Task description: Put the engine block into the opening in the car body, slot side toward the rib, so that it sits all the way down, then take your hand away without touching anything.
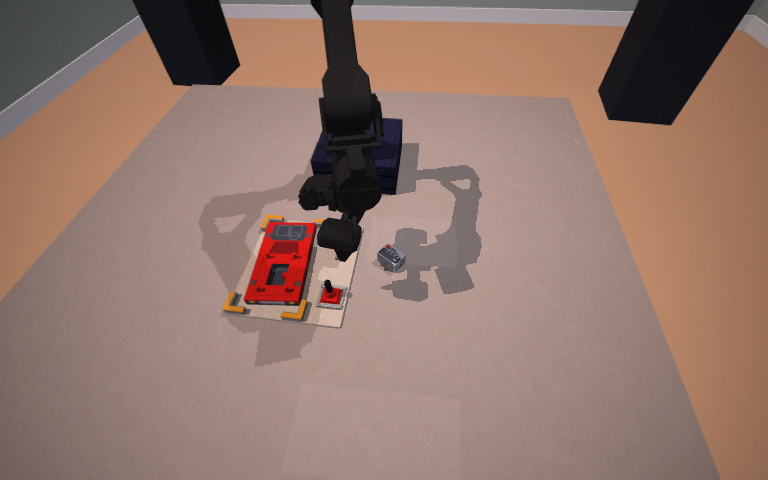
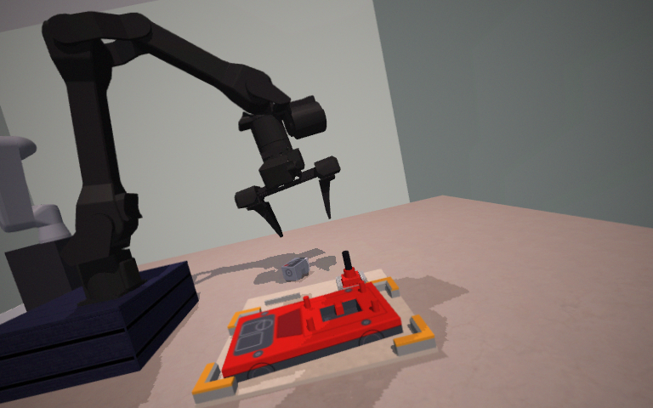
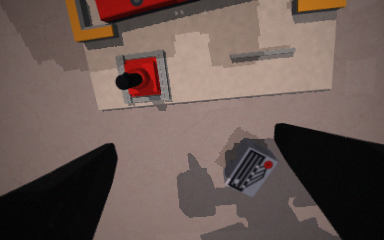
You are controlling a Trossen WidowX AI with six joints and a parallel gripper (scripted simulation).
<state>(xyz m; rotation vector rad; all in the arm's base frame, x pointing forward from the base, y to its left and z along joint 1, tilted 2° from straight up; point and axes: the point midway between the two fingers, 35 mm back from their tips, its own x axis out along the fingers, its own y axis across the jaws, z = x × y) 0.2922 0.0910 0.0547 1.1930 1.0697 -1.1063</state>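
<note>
Now: the grey engine block 40 mm behind my gripper tip, 70 mm to the left of it and 100 mm below it. Also, from my gripper tip: black peg: 60 mm ahead, 30 mm to the right, 80 mm below.
</note>
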